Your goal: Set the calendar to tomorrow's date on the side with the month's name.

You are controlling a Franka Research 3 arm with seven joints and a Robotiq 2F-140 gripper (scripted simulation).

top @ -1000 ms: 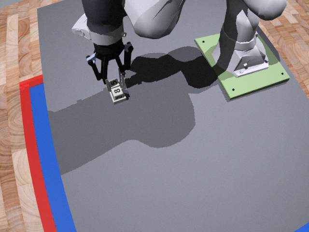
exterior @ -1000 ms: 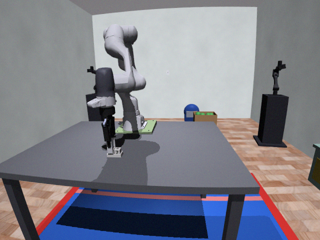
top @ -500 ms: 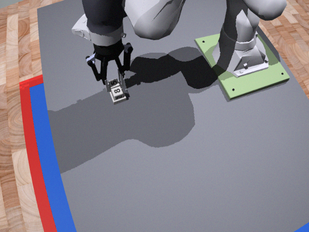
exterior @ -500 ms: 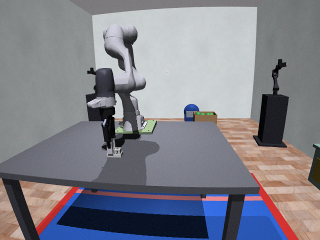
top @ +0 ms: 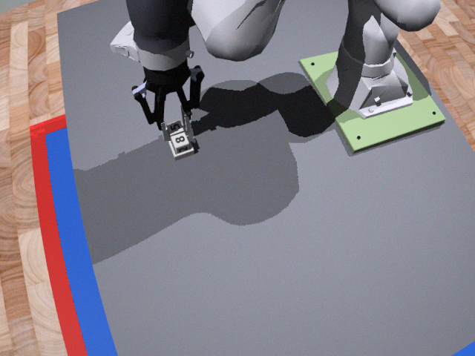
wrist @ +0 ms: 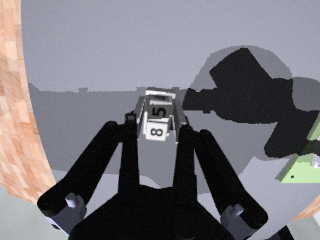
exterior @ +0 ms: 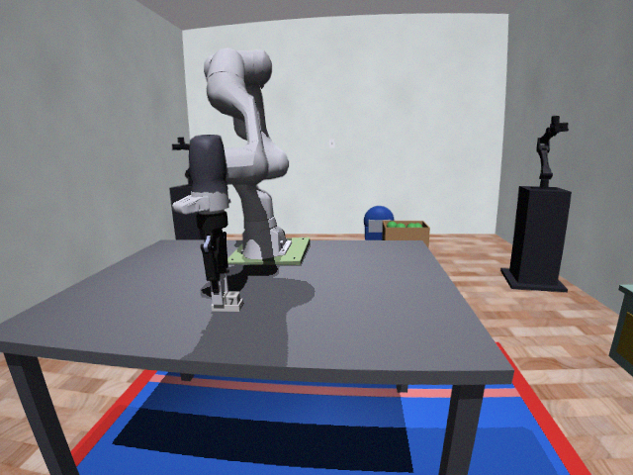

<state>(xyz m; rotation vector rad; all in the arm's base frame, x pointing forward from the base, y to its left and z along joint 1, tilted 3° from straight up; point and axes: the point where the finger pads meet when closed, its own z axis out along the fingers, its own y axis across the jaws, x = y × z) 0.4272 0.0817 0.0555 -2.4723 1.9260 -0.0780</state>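
Right now my hand is 10 mm past the tray, 20 mm to the right of it and 40 mm above it.
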